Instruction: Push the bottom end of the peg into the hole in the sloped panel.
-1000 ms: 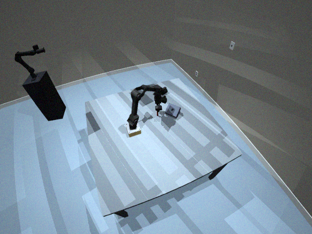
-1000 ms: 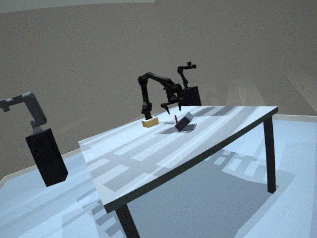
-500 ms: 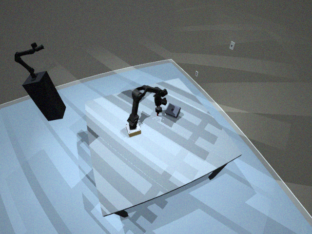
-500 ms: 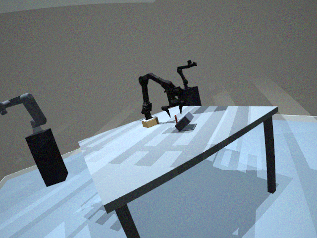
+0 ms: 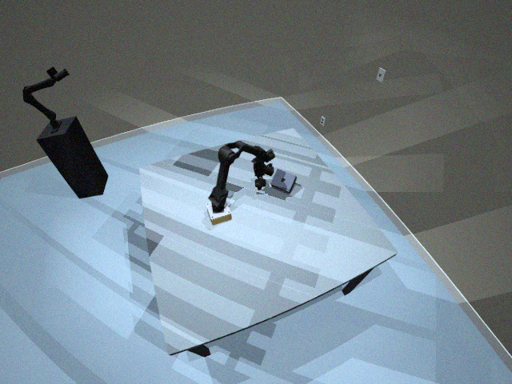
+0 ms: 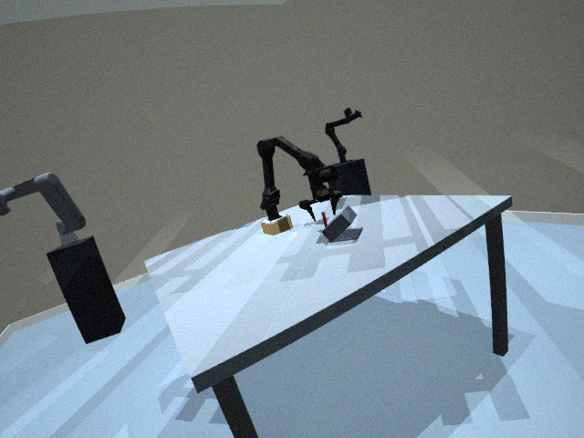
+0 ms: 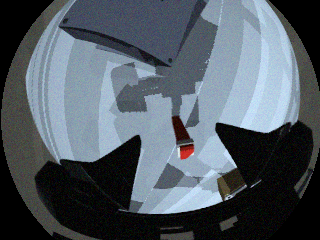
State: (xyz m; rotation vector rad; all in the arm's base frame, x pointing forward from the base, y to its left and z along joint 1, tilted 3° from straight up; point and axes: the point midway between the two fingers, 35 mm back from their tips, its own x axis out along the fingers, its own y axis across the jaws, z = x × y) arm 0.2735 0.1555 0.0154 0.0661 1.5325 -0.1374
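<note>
The red peg is 10 mm above my gripper tip. The rest, counted from my gripper tip: panel 160 mm ahead, 10 mm to the right.
</note>
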